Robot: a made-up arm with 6 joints.
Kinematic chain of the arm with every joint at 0, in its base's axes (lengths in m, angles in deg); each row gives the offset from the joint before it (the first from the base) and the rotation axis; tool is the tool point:
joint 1: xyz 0 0 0.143 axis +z
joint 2: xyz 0 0.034 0 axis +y
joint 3: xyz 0 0 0.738 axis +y
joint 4: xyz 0 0 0.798 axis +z
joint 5: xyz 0 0 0 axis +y
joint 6: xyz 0 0 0.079 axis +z
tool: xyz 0 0 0
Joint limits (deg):
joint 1: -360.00..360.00
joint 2: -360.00..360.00
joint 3: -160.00..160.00
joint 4: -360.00..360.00
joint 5: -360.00..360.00
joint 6: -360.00..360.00
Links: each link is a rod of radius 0.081 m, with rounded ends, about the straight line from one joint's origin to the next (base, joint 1, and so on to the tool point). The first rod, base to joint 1, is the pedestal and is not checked.
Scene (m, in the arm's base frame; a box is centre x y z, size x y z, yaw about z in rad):
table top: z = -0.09
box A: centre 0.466 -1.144 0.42 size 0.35 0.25 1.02 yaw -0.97
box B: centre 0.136 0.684 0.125 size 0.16 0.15 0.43 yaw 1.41
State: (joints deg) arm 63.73 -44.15 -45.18 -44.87 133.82 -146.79
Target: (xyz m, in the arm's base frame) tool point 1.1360 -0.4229 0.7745
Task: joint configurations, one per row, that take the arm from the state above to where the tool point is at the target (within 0.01 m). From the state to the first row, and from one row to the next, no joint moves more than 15 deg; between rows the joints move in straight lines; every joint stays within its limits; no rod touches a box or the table.
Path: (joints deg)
1: 77.59 -39.91 -39.50 -44.69 132.47 -149.30
2: 91.46 -35.68 -33.83 -44.51 131.12 -151.82
3: 105.32 -31.44 -28.15 -44.33 129.77 -154.33
4: 119.19 -27.21 -22.48 -44.15 128.42 -156.85
5: 132.50 -31.28 -31.27 -45.50 129.65 -153.49
6: 145.81 -35.35 -40.07 -46.85 130.89 -150.14
7: 159.12 -39.42 -48.86 -48.20 132.12 -146.79

